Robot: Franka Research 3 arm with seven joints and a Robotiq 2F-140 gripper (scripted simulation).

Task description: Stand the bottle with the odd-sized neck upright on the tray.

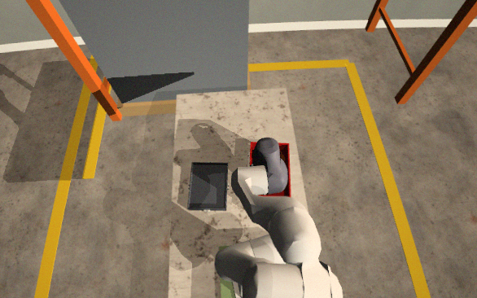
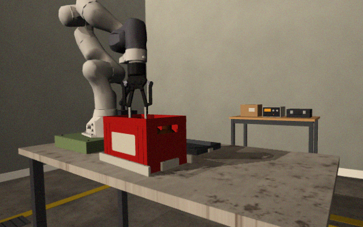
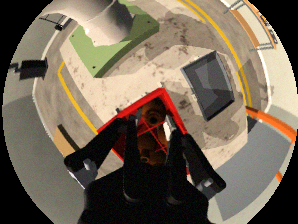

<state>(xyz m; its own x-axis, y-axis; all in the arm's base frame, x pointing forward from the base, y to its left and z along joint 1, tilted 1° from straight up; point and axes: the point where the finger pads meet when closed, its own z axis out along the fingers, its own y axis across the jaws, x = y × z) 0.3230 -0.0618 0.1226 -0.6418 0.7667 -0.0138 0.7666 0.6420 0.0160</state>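
The brown bottle is 9 cm to the right of my hand, 9 cm below it and 8 cm ahead of it. Also, from my hand: dark tray: 25 cm to the left, 16 cm below, 7 cm ahead; red crate: 9 cm below, 8 cm ahead, 5 cm to the right.
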